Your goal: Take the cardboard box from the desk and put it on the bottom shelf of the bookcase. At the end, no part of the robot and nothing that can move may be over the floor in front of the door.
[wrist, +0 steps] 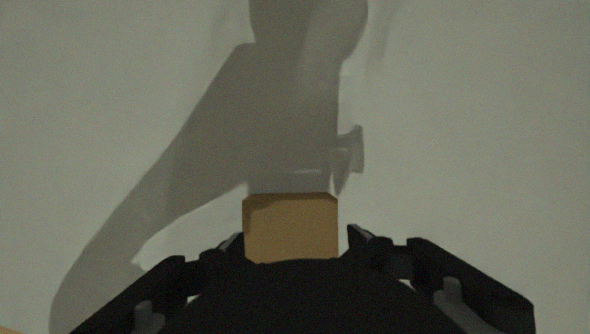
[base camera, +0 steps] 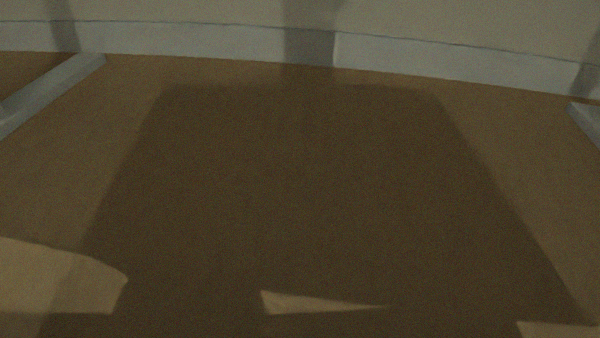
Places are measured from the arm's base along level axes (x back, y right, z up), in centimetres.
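Where they show: gripper, between the fingertips: (wrist: 296, 240).
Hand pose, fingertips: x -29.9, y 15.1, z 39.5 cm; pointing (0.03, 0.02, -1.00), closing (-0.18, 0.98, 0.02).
Observation:
After its pixels a point has its place.
In the wrist view a tan cardboard box (wrist: 290, 227) @[x -30.2, y 14.6, z 37.3 cm] lies on the pale desk top (wrist: 431, 144) @[x -40.7, y 31.3, z 32.3 cm]. My gripper (wrist: 296, 240) @[x -29.9, y 15.1, z 39.5 cm] hangs right over it, open, with one dark finger on each side of the box; the left fingertip looks close to the box's left edge and the right one stands a little apart from its right edge. Nothing is held between the fingers. The arm's shadow falls across the desk behind the box. The base camera shows neither the box nor the gripper.
The base camera looks under the desk at brown floor (base camera: 298, 195) @[x -43.2, y 4.0, z -39.7 cm] in shadow. A grey skirting board (base camera: 419, 51) @[x -84.9, y 35.7, z -33.4 cm] runs along the far wall. A grey bar (base camera: 43, 88) slants at the left and another grey bar (base camera: 586, 118) at the right edge.

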